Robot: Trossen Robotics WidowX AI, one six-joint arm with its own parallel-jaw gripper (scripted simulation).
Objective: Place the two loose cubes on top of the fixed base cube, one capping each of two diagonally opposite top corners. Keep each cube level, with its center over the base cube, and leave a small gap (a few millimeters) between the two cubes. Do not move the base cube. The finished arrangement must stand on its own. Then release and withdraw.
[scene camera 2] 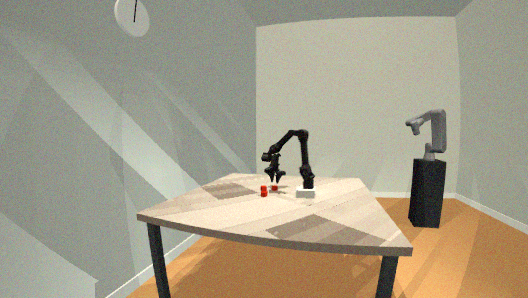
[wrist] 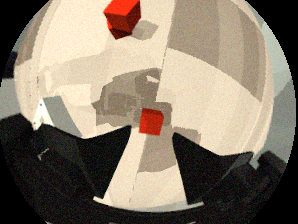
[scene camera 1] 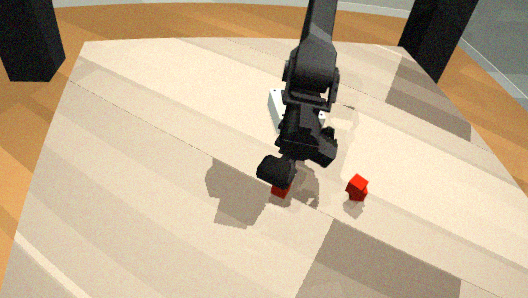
Labels:
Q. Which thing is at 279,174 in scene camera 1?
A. My gripper.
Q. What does my gripper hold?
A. Nothing.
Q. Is my gripper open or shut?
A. Open.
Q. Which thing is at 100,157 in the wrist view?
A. My gripper.

